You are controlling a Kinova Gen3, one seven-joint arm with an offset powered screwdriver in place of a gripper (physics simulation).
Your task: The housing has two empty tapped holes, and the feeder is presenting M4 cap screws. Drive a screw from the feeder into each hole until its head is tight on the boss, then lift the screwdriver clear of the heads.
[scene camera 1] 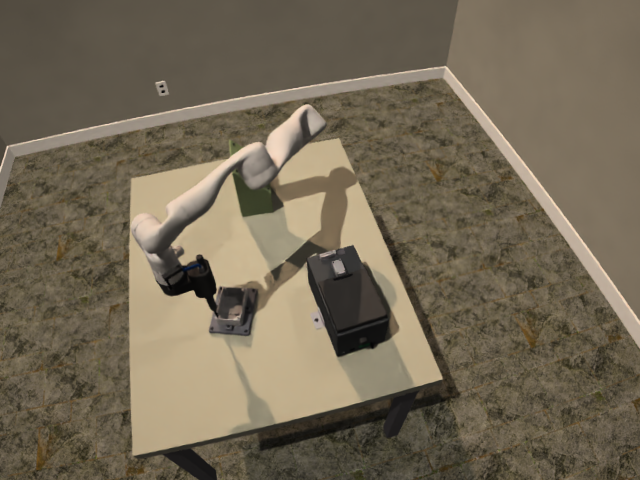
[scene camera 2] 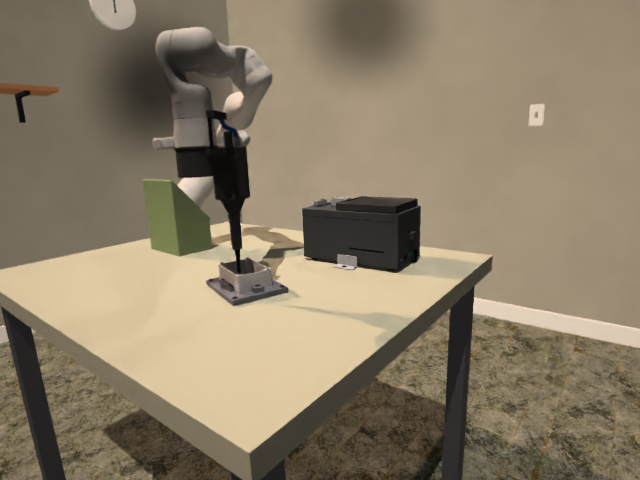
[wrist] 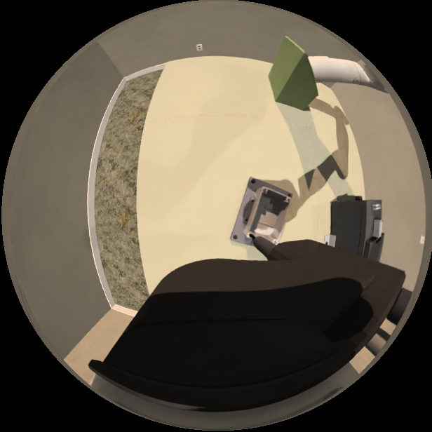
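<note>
The housing (scene camera 1: 229, 326) (scene camera 2: 253, 282) (wrist: 241, 222), a pale open box on a grey flanged base, sits on the table. My screwdriver (scene camera 1: 216, 314) (scene camera 2: 238, 269) (wrist: 254, 238) points down, its thin bit reaching a corner of the housing's rim. In scene camera 2 the bit's lower end is hidden behind the near wall. Whether a screw is on the bit, and whether it touches the boss, is too small to tell. The tapped holes and any screw heads cannot be made out. The black feeder (scene camera 1: 351, 304) (scene camera 2: 356, 235) (wrist: 346, 225) stands apart from the housing; no screw can be made out at it.
A pale bracket (scene camera 1: 316, 319) (scene camera 2: 346, 261) (wrist: 329, 240) sticks out at the feeder's foot, on the side toward the housing. A green slanted block (scene camera 1: 254, 200) (scene camera 2: 175, 222) (wrist: 295, 75) stands near the arm's base on the table (scene camera 1: 180, 392) (scene camera 2: 206, 356) (wrist: 185, 200).
</note>
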